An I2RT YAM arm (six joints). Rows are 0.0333 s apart.
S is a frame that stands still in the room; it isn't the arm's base.
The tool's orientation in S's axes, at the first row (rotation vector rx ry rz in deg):
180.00 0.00 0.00
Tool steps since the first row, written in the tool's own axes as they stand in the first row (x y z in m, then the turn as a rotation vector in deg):
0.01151 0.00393 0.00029 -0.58 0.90 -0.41
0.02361 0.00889 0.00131 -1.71 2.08 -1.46
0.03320 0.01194 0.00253 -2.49 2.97 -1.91
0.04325 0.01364 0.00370 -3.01 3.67 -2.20
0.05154 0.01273 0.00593 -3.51 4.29 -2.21
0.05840 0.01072 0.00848 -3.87 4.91 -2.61
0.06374 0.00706 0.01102 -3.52 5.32 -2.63
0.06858 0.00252 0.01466 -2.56 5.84 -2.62
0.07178 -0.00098 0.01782 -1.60 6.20 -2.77
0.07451 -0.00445 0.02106 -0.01 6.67 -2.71
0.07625 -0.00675 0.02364 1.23 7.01 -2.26
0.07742 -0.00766 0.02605 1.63 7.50 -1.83
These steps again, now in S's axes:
0.01151 -0.00393 -0.00029 -0.58 -0.90 0.41
0.02361 -0.00889 -0.00131 -1.71 -2.08 1.46
0.03320 -0.01194 -0.00253 -2.49 -2.97 1.91
0.04325 -0.01364 -0.00370 -3.01 -3.67 2.20
0.05154 -0.01273 -0.00593 -3.51 -4.29 2.21
0.05840 -0.01072 -0.00848 -3.87 -4.91 2.61
0.06374 -0.00706 -0.01102 -3.52 -5.32 2.63
0.06858 -0.00252 -0.01466 -2.56 -5.84 2.62
0.07178 0.00098 -0.01782 -1.60 -6.20 2.77
0.07451 0.00445 -0.02106 -0.01 -6.67 2.71
0.07625 0.00675 -0.02364 1.23 -7.01 2.26
0.07742 0.00766 -0.02605 1.63 -7.50 1.83

